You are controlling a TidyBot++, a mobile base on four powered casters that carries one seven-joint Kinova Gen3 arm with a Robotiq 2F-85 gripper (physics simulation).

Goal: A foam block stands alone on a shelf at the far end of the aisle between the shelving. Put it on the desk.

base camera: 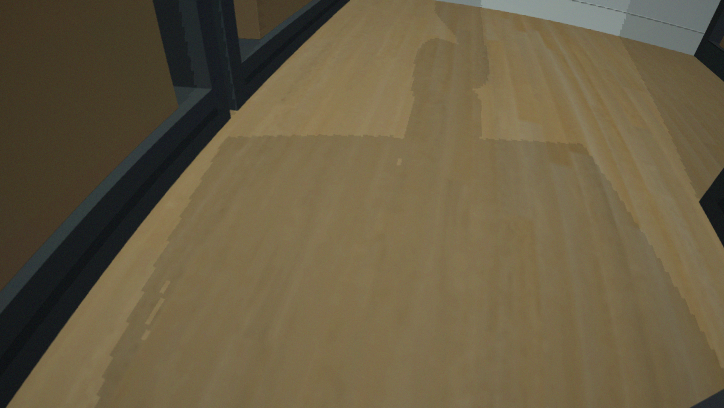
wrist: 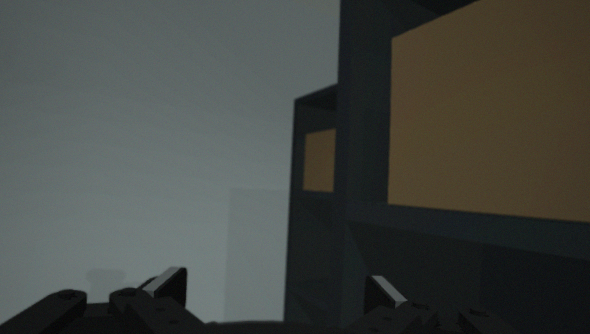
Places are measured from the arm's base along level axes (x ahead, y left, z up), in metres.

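Where they show: gripper, fingertip midpoint: (wrist: 276, 292).
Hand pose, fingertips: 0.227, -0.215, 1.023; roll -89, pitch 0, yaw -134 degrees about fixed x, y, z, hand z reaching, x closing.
Note:
After its pixels a point has its place, as x, y, z.
My gripper (wrist: 276, 292) @(0.227, -0.215, 1.023) is open, with its two fingers wide apart at the bottom of the wrist view and the wall and a shelf unit behind them. The foam block and the desk do not show in either view. Dark shelving (base camera: 220, 60) (wrist: 367, 212) runs along the left in the base camera view and fills the right side of the wrist view.
A large brown box (base camera: 75, 116) (wrist: 490, 120) is in the near shelving, and a smaller-looking box (base camera: 249, 19) (wrist: 319, 161) is farther along. The wooden floor (base camera: 374, 263) @(0.374, -0.029, -0.396) leads to a pale wall (base camera: 552, 17) @(1.414, -0.714, -0.384) (wrist: 150, 125) @(1.453, -0.620, 1.287). Dark shelving edges (base camera: 715, 205) @(0.443, -0.575, -0.372) show at the right.

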